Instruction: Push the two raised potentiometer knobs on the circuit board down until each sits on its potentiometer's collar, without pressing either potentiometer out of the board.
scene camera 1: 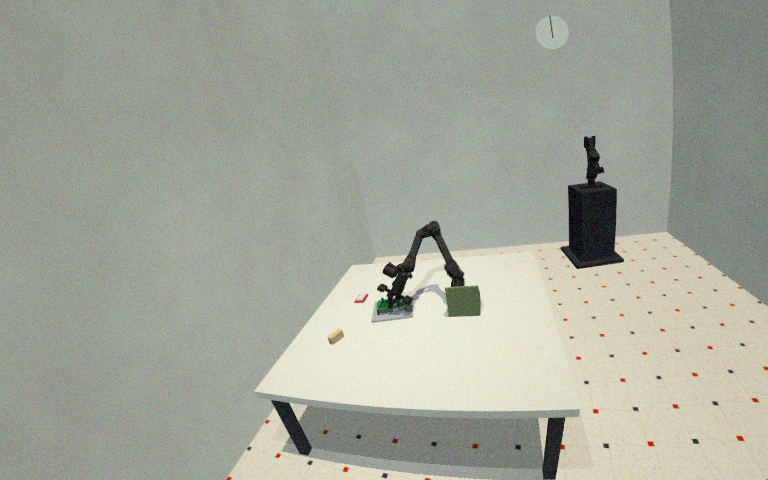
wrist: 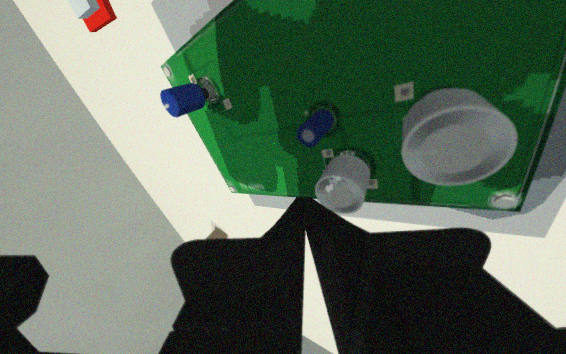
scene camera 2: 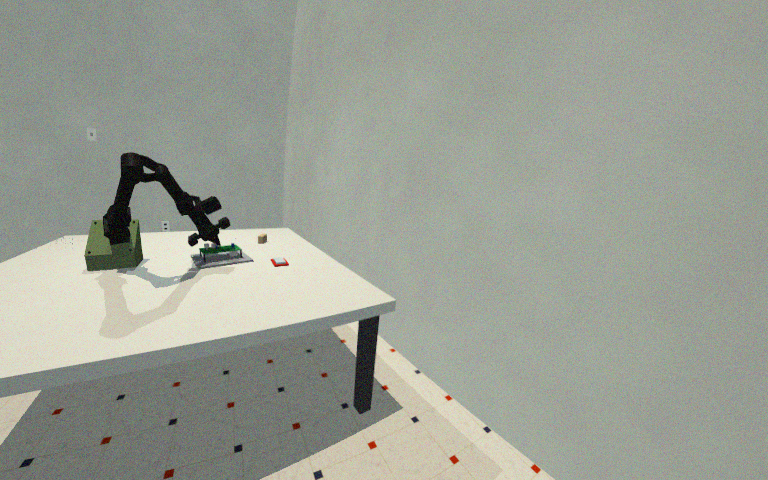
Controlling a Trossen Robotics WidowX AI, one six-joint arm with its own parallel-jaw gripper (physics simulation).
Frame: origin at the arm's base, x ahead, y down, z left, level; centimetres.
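Seen in the pictures: gripper, fingertip midpoint: [scene camera 1: 389, 308] [wrist: 302, 203] [scene camera 2: 220, 245]; arm's base, origin of the base link: [scene camera 1: 458, 290] [scene camera 2: 119, 236].
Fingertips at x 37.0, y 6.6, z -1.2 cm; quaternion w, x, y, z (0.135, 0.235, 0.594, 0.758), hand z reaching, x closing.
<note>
Offsets run from my fingertips to a thing's top centre. "*": to the spot under its first point. Level surfaces: height alone.
The green circuit board {dy +0.2 cm} [scene camera 1: 381, 307] [scene camera 2: 229, 249] [wrist: 360, 60] lies level above its grey base plate [scene camera 1: 390, 318] [scene camera 2: 244, 260]. In the wrist view, a blue knob {dy -2.3, dx +4.4, dz -7.4 cm} [wrist: 182, 100] at the board's left corner stands off its ringed collar, with dark shaft showing between. A smaller blue cylinder {* dy -1.5, dx -2.4, dz -5.3 cm} [wrist: 316, 128], a narrow grey cylinder {dy -1.8, dx -2.9, dz -2.2 cm} [wrist: 342, 184] and a wide grey cylinder {dy -2.5, dx -6.0, dz -4.9 cm} [wrist: 459, 137] stand further right; how their undersides sit is hidden. My gripper [scene camera 1: 390, 306] [scene camera 2: 218, 243] [wrist: 302, 203] is shut and empty. Its tips are at the board's near edge, just left of the narrow grey cylinder; contact is unclear.
A red pad with a pale block {dy +3.3, dx +20.8, dz -21.0 cm} [scene camera 1: 360, 297] [scene camera 2: 279, 261] [wrist: 99, 16] lies beyond the board's left corner. A tan block {dy +0.7, dx +25.2, dz +19.0 cm} [scene camera 1: 335, 336] [scene camera 2: 262, 238] [wrist: 217, 233] lies on the table {dy +4.7 cm} [scene camera 1: 430, 367] [scene camera 2: 271, 300]. The arm stands by a green box [scene camera 1: 463, 301] [scene camera 2: 113, 251].
</note>
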